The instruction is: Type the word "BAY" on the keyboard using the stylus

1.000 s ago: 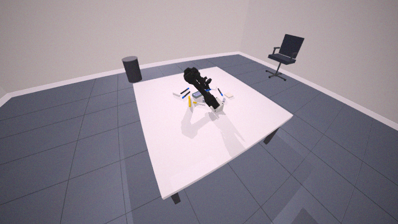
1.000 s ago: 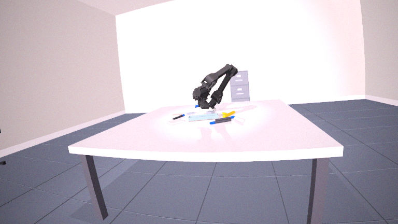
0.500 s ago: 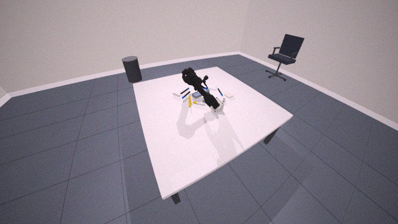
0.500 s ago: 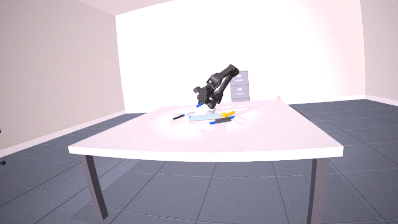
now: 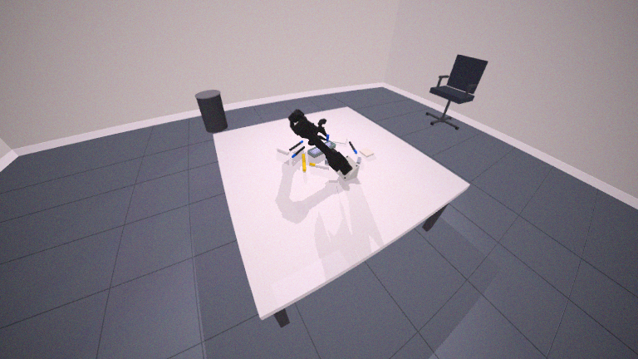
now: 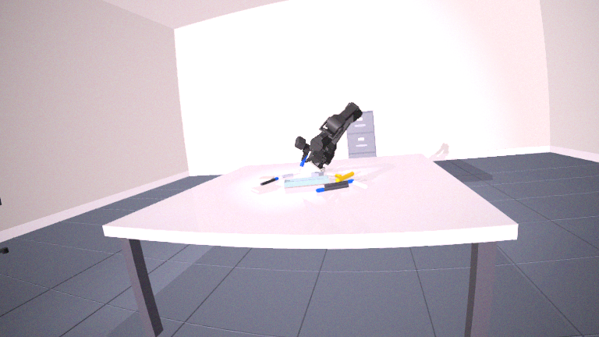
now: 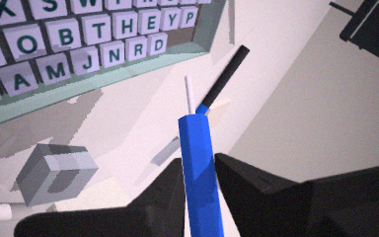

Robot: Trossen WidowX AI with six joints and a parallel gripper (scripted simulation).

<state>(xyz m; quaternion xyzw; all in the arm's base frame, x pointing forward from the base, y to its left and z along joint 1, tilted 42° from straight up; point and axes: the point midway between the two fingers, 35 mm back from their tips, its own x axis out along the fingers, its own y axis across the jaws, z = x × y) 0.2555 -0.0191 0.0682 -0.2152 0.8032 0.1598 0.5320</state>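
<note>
My gripper tip is now 4 cm above the white stylus tip, 3 cm short of it and 1 cm to the left of it. From my gripper tip the other things lie so: yellow marker (18 cm to the left, 10 cm below, 6 cm behind); then blue stylus (1 cm below, 1 cm ahead); then grey block (16 cm to the right, 16 cm behind, 10 cm below).
</note>
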